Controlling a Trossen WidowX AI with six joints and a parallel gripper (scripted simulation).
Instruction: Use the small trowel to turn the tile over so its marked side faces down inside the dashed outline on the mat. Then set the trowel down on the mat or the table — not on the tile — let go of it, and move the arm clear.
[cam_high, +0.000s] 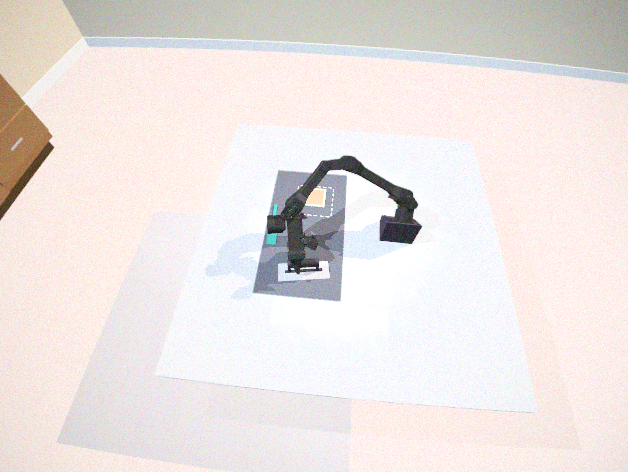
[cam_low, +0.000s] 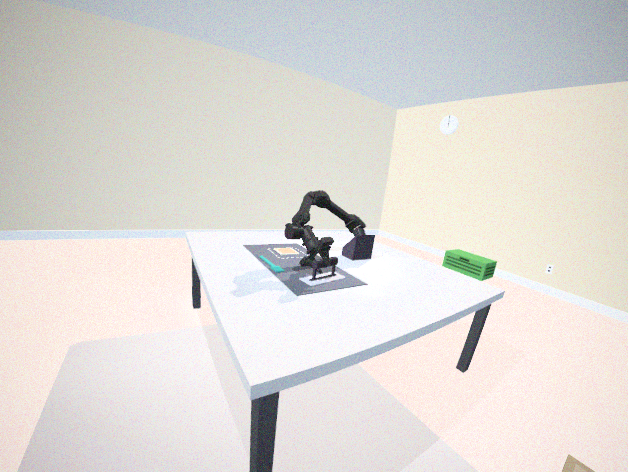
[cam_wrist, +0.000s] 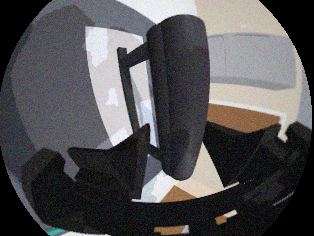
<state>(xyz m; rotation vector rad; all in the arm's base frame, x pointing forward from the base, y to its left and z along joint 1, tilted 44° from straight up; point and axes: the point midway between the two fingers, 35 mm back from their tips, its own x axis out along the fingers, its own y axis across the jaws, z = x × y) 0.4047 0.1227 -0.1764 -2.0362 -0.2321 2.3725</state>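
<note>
The dark-handled trowel is 2 cm to the right of my gripper tip and 1 cm below it. From my gripper tip the other things lie so: tile (40 cm to the right, 5 cm below, 2 cm behind); then grey mat (24 cm to the right, 7 cm below); then teal tool (21 cm to the right, 14 cm ahead, 5 cm below).
</note>
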